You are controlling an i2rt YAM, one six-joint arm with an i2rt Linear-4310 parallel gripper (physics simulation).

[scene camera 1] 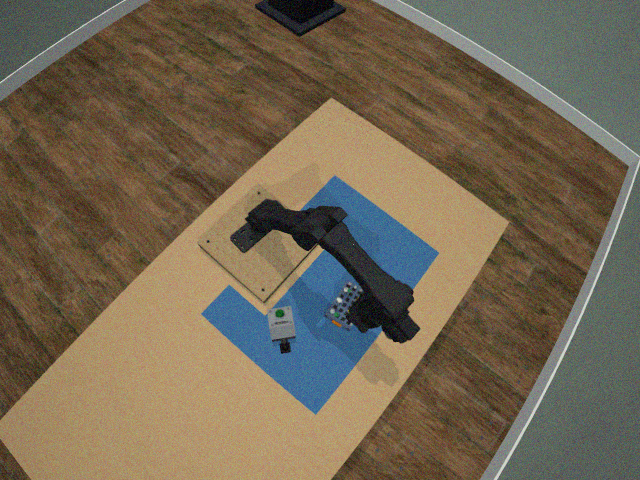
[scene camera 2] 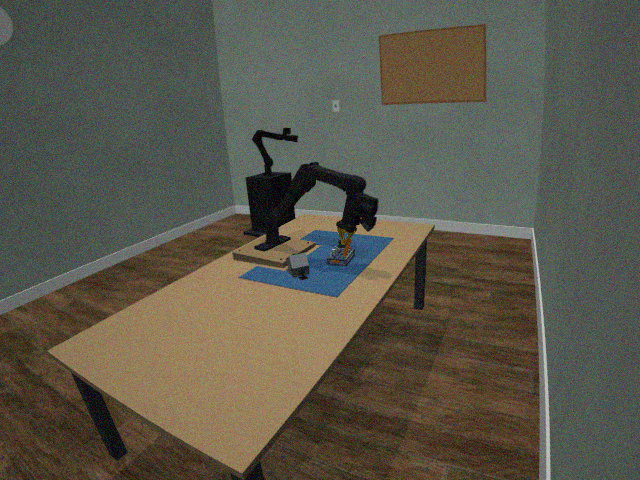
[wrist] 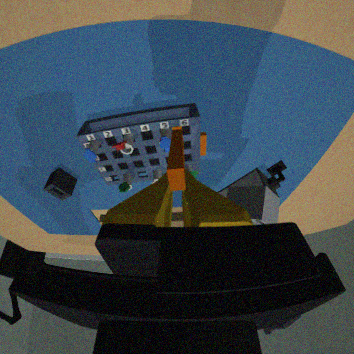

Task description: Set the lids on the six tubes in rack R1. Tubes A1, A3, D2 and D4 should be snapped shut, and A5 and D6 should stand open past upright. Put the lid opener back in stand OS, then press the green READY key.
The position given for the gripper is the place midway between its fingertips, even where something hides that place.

The gripper (wrist: 176, 175) grips an orange lid opener (wrist: 175, 163). Also in view: a grey box with green button (scene camera 1: 281, 324) and a blue mat (scene camera 1: 322, 355).
The grey box with green button is seen too in the wrist view (wrist: 256, 193). The blue mat also shows in scene camera 2 (scene camera 2: 330, 280) and in the wrist view (wrist: 262, 97). Scene camera 1 does not show the orange lid opener, which is hidden by the gripper.
